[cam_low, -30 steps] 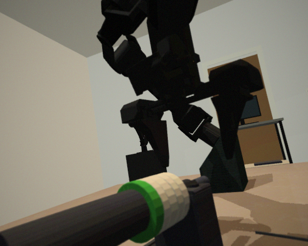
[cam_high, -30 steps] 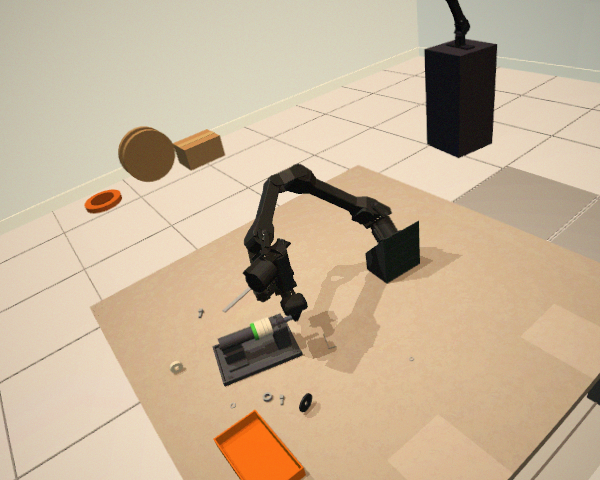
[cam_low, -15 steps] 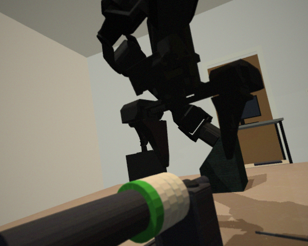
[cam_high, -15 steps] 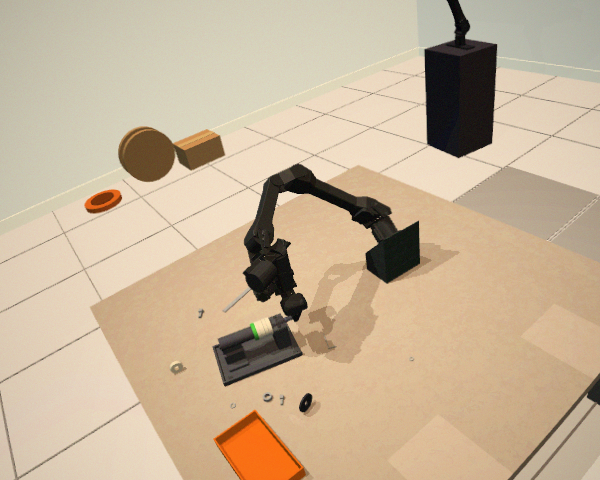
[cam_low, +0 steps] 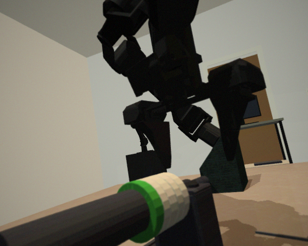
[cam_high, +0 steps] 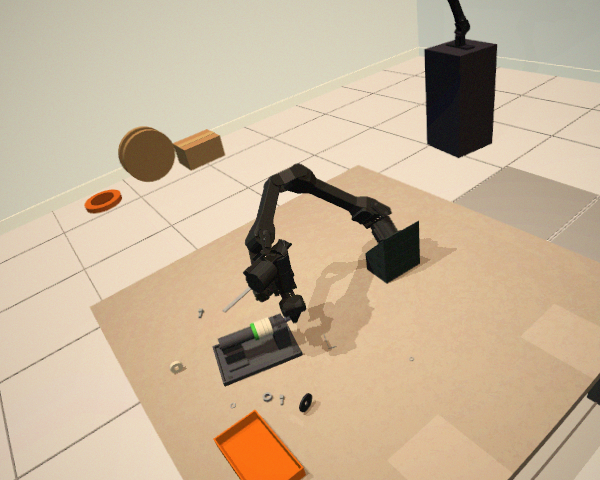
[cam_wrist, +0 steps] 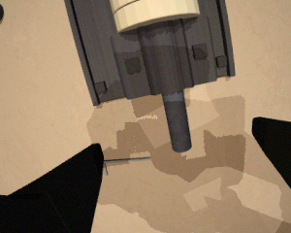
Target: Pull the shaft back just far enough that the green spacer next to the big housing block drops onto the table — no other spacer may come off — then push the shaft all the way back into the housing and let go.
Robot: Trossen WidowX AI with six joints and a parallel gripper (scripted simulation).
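Now: gripper tip 7 cm short of the grey shaft, 2 cm above it and 1 cm to the left of it. Round my gripper tip: allen key 10 cm below, 8 cm to the left, 6 cm behind; then green spacer 11 cm ahead, 2 cm to the right, 2 cm below; then black ring 23 cm to the left, 9 cm ahead, 8 cm below.
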